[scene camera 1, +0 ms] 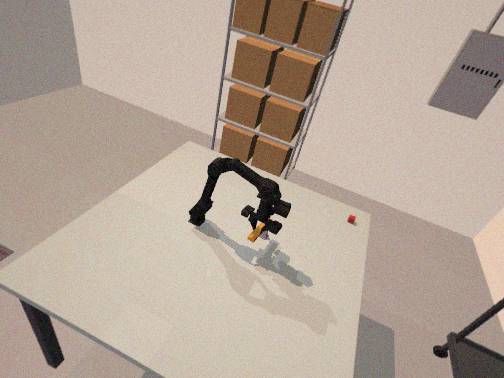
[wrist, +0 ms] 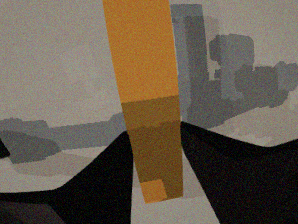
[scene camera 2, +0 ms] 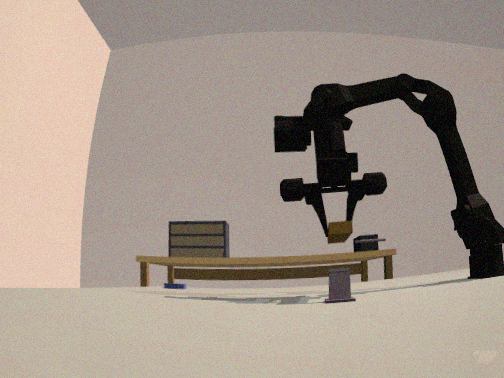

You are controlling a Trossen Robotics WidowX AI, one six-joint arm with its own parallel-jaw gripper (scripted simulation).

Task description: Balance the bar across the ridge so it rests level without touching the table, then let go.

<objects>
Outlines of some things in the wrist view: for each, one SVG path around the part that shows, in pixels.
The gripper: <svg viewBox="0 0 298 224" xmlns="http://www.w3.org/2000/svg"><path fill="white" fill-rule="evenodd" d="M128 132L121 132L108 148L105 148L100 155L94 157L92 163L89 163L88 167L82 169L81 172L77 173L77 176L73 176L73 179L63 186L59 186L59 188L39 190L39 192L33 192L32 190L32 192L0 193L0 224L130 224L130 218L132 218L130 206L132 206L133 151ZM181 121L182 152L185 153L190 167L196 173L196 177L200 181L206 197L209 198L208 201L213 206L214 213L216 213L218 220L220 220L218 221L220 224L298 224L298 139L291 140L290 143L286 141L285 144L278 144L277 147L275 145L269 148L259 147L257 144L247 143L247 141L243 143L241 140L230 139L230 137L218 135L218 133L208 131L208 129L198 127L198 125Z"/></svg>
A bar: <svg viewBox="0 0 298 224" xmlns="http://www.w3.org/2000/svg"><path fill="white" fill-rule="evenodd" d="M102 0L110 55L112 55L114 65L114 77L116 77L126 131L128 131L130 144L132 144L134 164L136 164L138 180L140 180L145 204L184 196L184 186L182 186L184 171L182 171L180 95L178 95L177 60L174 57L172 19L170 19L169 0Z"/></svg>
</objects>
